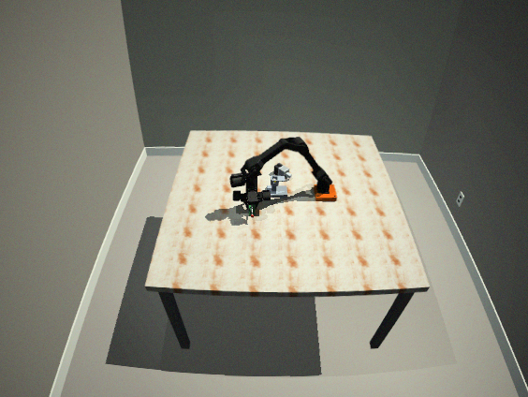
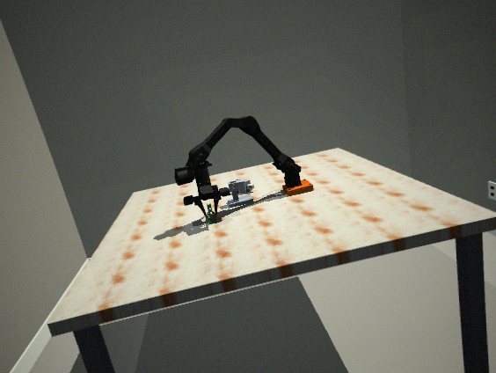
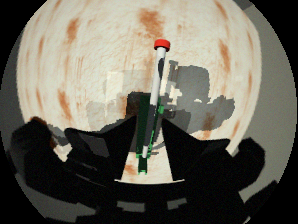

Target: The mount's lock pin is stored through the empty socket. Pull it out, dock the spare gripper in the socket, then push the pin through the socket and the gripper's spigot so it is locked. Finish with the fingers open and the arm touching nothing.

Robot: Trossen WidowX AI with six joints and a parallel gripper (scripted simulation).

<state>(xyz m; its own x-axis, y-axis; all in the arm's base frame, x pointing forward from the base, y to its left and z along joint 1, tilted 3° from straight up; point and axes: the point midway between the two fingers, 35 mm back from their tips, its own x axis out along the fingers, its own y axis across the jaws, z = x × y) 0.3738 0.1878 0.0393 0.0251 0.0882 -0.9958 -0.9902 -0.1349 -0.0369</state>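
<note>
Right now my gripper tip is 40 mm to the left of the green holder. The rest, counted from my gripper tip: spare gripper 150 mm behind, 320 mm to the right, 10 mm above; grey mount 120 mm behind, 170 mm to the right, 30 mm above.
</note>
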